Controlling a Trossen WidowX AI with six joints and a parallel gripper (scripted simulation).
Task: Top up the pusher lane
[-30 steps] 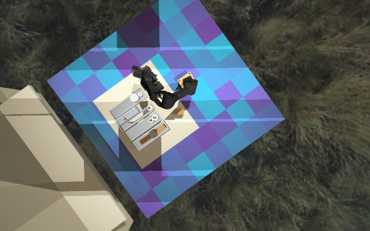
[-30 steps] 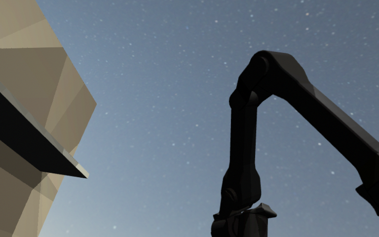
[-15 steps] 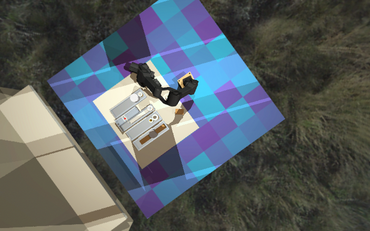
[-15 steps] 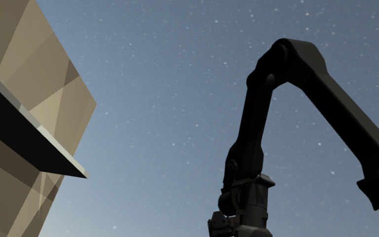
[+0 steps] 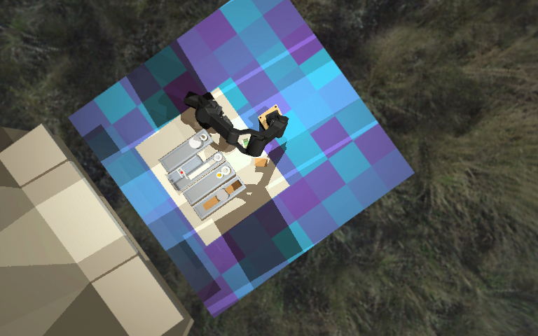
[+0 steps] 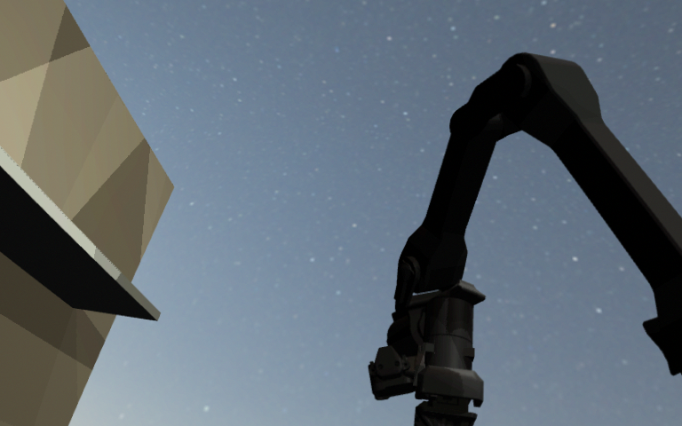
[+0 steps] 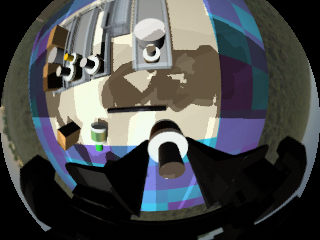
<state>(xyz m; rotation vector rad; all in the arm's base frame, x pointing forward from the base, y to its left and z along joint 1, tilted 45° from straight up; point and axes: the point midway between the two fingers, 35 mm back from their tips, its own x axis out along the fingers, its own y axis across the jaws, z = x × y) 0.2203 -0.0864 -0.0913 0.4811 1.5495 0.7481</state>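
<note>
Now: the black bar 10 mm ahead of my gripper tip, 60 mm to the left of it and 120 mm below it.
</note>
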